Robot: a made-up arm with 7 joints. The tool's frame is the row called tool. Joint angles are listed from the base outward. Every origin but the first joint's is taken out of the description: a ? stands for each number. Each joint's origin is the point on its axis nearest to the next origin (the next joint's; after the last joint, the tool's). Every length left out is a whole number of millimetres.
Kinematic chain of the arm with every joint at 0, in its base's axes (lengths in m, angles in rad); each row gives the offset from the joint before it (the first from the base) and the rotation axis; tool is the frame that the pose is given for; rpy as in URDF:
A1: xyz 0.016 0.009 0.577 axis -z
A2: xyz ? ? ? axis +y
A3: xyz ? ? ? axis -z
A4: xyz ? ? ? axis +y
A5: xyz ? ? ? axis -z
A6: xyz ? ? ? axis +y
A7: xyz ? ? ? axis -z
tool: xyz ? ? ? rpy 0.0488 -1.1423 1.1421
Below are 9 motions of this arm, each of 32 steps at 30 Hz.
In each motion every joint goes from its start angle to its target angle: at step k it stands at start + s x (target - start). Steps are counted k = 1, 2, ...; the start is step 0. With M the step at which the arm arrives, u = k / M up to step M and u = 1 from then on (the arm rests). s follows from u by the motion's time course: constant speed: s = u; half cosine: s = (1 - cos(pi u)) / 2; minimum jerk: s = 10 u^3 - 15 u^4 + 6 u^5.
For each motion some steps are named. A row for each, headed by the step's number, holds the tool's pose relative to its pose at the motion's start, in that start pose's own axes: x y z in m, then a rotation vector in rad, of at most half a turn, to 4 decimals.
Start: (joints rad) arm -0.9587 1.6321 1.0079 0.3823 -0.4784 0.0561 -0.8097
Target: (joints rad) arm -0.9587 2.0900 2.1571 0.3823 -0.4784 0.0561 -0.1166
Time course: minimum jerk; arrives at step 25
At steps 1, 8, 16, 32:
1: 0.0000 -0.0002 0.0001 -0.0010 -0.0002 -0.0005
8: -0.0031 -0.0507 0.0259 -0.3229 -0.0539 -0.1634
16: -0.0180 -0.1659 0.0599 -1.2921 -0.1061 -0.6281
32: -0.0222 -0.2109 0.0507 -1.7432 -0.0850 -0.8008

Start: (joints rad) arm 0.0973 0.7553 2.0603 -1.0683 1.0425 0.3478 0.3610
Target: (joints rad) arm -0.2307 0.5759 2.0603 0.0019 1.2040 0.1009 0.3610
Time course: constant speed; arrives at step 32
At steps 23, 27, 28, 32:
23: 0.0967 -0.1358 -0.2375 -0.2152 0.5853 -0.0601
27: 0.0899 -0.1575 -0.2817 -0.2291 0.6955 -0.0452
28: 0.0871 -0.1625 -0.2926 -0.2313 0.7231 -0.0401
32: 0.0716 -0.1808 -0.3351 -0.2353 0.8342 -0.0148

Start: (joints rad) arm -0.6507 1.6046 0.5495 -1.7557 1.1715 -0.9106 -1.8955
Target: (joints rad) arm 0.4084 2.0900 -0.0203 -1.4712 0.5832 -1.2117 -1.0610
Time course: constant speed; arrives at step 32
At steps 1, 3, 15, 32:
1: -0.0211 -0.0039 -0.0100 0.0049 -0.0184 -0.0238
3: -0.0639 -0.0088 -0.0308 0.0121 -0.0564 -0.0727
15: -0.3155 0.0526 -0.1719 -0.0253 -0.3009 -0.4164
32: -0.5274 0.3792 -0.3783 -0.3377 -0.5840 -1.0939

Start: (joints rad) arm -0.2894 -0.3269 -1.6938 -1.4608 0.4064 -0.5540 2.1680
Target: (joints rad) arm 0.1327 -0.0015 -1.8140 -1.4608 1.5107 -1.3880 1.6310
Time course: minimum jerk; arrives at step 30
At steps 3, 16, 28, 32:
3: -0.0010 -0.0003 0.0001 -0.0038 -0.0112 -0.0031
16: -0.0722 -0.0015 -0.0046 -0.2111 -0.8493 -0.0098
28: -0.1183 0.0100 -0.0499 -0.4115 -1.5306 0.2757
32: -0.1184 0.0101 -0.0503 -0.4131 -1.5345 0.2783

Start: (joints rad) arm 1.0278 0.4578 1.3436 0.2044 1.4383 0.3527 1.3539
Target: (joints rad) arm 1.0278 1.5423 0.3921 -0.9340 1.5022 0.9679 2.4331
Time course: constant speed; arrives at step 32
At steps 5, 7, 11, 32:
5: -0.1089 -0.0351 0.0946 0.0137 -0.0820 -0.0718
7: -0.1537 -0.0463 0.1229 0.0202 -0.1057 -0.0875
11: -0.2417 -0.0627 0.1645 0.0287 -0.1409 -0.0953
32: -0.5925 0.0255 0.1662 -0.2644 -0.2409 0.2711

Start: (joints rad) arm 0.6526 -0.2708 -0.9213 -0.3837 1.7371 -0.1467 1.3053
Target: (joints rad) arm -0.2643 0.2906 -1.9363 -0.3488 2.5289 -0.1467 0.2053
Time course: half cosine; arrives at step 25
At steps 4, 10, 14, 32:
4: 0.0092 0.0211 -0.0421 0.0956 0.0750 0.0705
10: -0.0029 0.1526 -0.2076 0.5574 0.4188 0.3719
14: -0.0798 0.2945 -0.2913 0.9832 0.7236 0.6074
32: -0.2935 0.5034 -0.2637 1.6926 1.2509 0.9360

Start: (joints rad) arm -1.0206 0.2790 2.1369 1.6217 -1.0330 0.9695 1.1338
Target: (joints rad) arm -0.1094 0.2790 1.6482 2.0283 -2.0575 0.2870 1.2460
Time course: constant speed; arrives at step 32
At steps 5, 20, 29, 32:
5: 0.0013 -0.0211 0.0315 0.1286 -0.1135 0.1142
20: -0.0266 -0.1261 0.1109 0.5967 -0.5501 0.3867
29: -0.0574 -0.2130 0.1288 0.9291 -0.8573 0.4952
32: -0.0679 -0.2436 0.1276 1.0480 -0.9630 0.5224

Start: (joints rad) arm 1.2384 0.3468 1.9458 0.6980 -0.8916 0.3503 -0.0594
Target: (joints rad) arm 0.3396 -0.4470 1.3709 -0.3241 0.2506 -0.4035 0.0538
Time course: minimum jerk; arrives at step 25
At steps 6, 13, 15, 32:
6: -0.0183 0.0600 -0.0044 -0.0521 0.0492 0.1333
13: -0.1997 0.2676 0.1220 -0.1597 -0.0492 0.8747
15: -0.2687 0.2747 0.2119 -0.1421 -0.2166 1.0850
32: -0.3744 0.1503 0.4249 -0.0546 -0.7744 1.3145

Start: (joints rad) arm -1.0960 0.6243 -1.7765 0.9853 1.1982 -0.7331 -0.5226
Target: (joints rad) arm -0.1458 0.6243 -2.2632 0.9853 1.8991 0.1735 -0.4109
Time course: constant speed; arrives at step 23
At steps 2, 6, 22, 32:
2: -0.0146 0.0138 0.0152 -0.0637 0.0031 -0.1149
6: -0.0443 0.0459 0.0437 -0.1950 -0.0072 -0.3496
22: -0.1471 0.2479 0.1154 -0.7634 -0.2853 -1.2968
32: -0.1510 0.2646 0.1163 -0.8010 -0.3162 -1.3531

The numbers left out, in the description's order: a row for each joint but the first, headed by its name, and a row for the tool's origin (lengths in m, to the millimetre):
A2: -0.001 -0.013 0.000
A3: 0.025 0.000 0.509
A4: -0.004 0.034 0.000
A5: 0.029 0.000 0.282
A6: 0.023 0.007 0.000
A7: -0.021 0.000 0.121
tool: 0.008 0.006 0.000

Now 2 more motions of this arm.
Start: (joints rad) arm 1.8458 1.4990 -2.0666 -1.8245 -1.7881 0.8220 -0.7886
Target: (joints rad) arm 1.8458 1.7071 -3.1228 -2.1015 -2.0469 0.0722 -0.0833
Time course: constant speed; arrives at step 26
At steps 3, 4, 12, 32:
3: -0.0078 0.0406 -0.0536 -0.2013 0.0944 0.0854
4: -0.0114 0.0525 -0.0723 -0.2687 0.1243 0.1142
12: -0.0549 0.1141 -0.2302 -0.8075 0.3400 0.3546
32: -0.1724 0.0776 -0.4778 -1.6739 0.6570 0.8649

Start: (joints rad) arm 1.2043 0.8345 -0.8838 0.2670 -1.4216 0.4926 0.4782
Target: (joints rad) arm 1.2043 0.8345 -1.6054 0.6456 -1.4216 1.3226 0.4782
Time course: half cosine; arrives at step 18
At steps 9, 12, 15, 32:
9: 0.0337 -0.0736 -0.0822 0.4511 0.4957 -0.1210
12: 0.0396 -0.0919 -0.1434 0.6429 0.7923 -0.1580
15: 0.0366 -0.0960 -0.1917 0.7654 1.0275 -0.1748
32: 0.0337 -0.0956 -0.2095 0.8061 1.1171 -0.1788

